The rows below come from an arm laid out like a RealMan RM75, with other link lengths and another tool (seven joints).
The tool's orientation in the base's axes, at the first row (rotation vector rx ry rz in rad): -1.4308, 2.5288, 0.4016
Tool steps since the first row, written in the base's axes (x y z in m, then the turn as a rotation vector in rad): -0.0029, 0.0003, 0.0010, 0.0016, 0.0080, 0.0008; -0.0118, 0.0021, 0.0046, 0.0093, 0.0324, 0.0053; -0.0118, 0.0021, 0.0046, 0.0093, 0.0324, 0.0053; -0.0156, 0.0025, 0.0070, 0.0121, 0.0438, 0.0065; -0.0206, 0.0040, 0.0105, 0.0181, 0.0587, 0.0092; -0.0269, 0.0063, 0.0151, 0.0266, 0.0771, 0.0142; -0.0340, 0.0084, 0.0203, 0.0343, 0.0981, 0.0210; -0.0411, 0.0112, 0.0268, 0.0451, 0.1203, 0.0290; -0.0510, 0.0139, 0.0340, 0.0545, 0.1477, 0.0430; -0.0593, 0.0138, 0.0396, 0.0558, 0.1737, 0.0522
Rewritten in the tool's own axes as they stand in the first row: 0.0009, 0.0028, -0.0010, -0.0075, 0.0027, 0.0020; 0.0029, 0.0118, -0.0042, -0.0324, 0.0086, 0.0063; 0.0029, 0.0118, -0.0042, -0.0324, 0.0086, 0.0063; 0.0037, 0.0156, -0.0065, -0.0434, 0.0120, 0.0091; 0.0040, 0.0211, -0.0095, -0.0592, 0.0145, 0.0118; 0.0039, 0.0282, -0.0134, -0.0799, 0.0169, 0.0137; 0.0042, 0.0361, -0.0179, -0.1028, 0.0216, 0.0146; 0.0035, 0.0444, -0.0234, -0.1286, 0.0242, 0.0150; 0.0042, 0.0552, -0.0297, -0.1597, 0.0315, 0.0115; 0.0067, 0.0631, -0.0354, -0.1841, 0.0444, 0.0115
